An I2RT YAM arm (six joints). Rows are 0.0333 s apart.
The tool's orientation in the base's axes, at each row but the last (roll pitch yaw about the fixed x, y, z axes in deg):
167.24 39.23 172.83
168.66 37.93 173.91
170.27 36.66 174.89
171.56 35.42 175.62
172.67 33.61 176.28
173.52 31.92 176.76
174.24 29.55 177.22
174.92 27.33 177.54
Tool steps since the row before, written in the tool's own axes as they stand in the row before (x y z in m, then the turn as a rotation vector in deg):
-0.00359 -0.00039 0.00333 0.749 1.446 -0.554
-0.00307 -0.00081 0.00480 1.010 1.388 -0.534
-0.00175 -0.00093 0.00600 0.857 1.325 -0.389
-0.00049 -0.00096 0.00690 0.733 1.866 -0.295
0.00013 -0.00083 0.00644 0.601 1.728 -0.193
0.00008 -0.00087 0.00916 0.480 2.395 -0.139
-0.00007 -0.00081 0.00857 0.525 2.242 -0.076
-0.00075 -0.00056 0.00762 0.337 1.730 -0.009
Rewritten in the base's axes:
0.00490 -0.00026 -0.00031 -0.954 1.418 0.192
0.00540 -0.00043 -0.00195 -1.146 1.385 0.007
0.00502 -0.00035 -0.00383 -0.935 1.329 -0.024
0.00443 -0.00028 -0.00539 -0.785 1.868 0.036
0.00348 -0.00023 -0.00548 -0.617 1.733 0.010
0.00480 -0.00010 -0.00785 -0.489 2.395 0.093
0.00430 -0.00015 -0.00745 -0.496 2.250 0.003
0.00417 -0.00006 -0.00644 -0.300 1.737 -0.011

